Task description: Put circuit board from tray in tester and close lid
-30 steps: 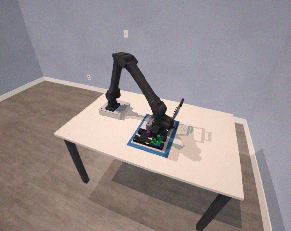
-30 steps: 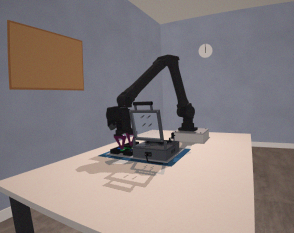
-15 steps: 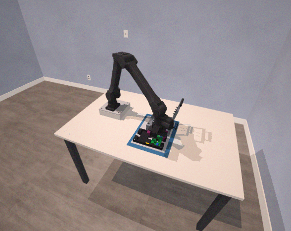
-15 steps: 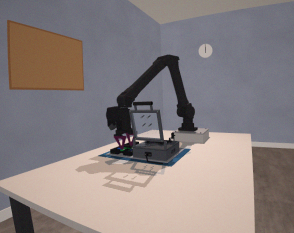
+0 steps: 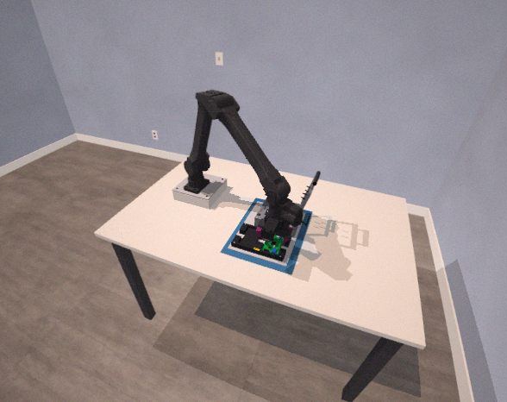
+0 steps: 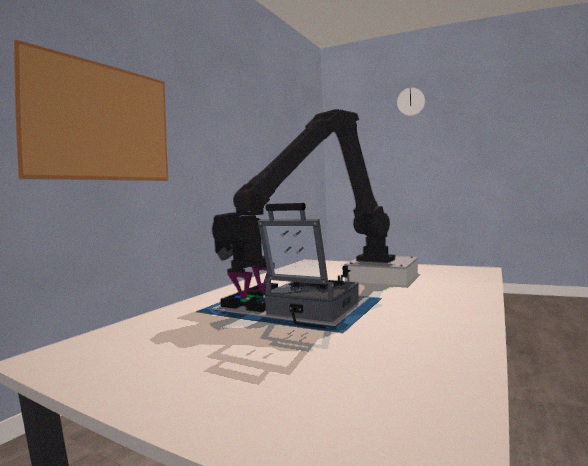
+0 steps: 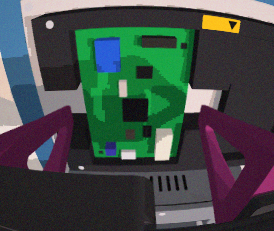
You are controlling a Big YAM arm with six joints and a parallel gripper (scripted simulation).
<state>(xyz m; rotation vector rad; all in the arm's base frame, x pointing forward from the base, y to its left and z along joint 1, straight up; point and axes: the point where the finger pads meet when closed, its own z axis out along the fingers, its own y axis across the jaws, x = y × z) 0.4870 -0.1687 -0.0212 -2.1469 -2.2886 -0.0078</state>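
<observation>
The green circuit board is 20 mm below my hand. Round my hand: clear lid 180 mm to the left, 140 mm above, 70 mm ahead; small latch hook 220 mm to the left, 120 mm behind, 50 mm above.
</observation>
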